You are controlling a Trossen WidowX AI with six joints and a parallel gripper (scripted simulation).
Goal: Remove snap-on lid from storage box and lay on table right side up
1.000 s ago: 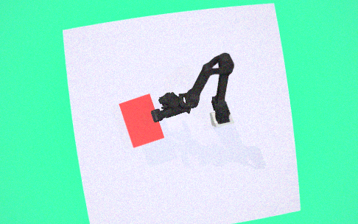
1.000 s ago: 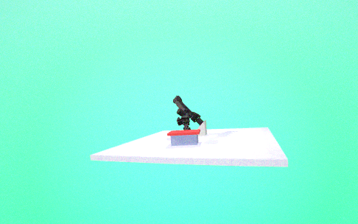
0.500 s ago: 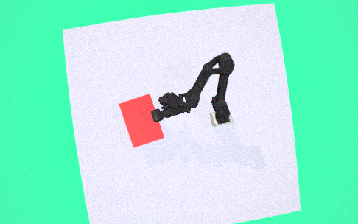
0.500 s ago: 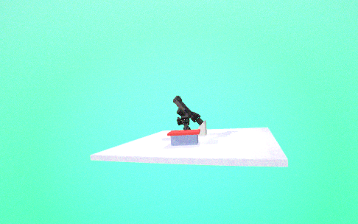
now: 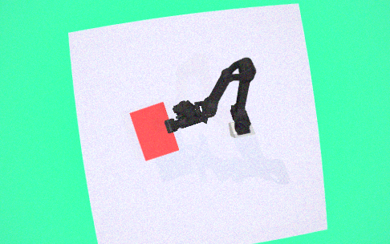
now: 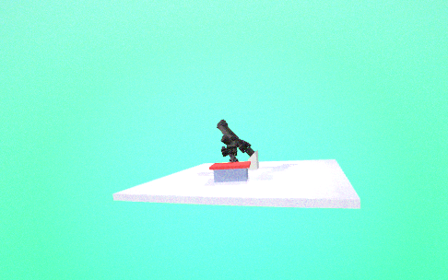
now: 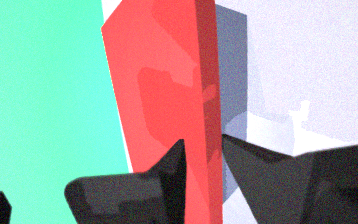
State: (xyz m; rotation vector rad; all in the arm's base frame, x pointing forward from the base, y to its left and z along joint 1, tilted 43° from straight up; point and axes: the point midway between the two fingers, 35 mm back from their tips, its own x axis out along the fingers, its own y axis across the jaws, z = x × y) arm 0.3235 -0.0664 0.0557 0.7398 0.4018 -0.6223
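My gripper tip is 70 mm short of the lid and 10 mm to the right of it. Also, from my gripper tip: storage box (70 mm ahead, 10 mm to the left, 40 mm below).
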